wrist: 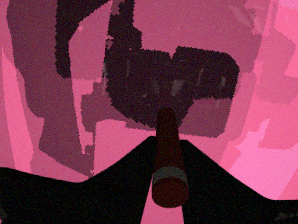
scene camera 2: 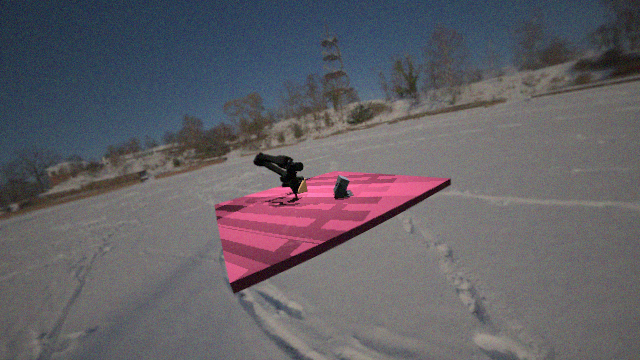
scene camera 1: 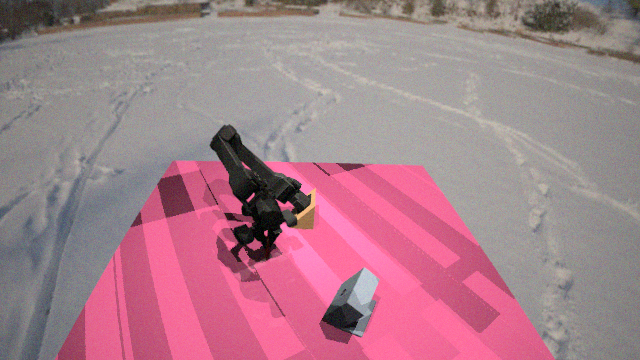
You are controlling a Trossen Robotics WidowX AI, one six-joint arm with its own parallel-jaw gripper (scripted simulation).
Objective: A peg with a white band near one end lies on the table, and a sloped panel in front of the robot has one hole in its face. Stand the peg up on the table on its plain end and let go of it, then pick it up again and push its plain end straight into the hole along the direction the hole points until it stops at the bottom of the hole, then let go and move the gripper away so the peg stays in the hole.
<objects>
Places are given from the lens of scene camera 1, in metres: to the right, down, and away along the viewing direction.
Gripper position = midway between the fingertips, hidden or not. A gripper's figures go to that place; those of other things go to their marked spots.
gripper (scene camera 1: 267,247): -0.16, 0.21, 0.93
grey sloped panel (scene camera 1: 361,286): 0.10, 0.26, 0.73
</objects>
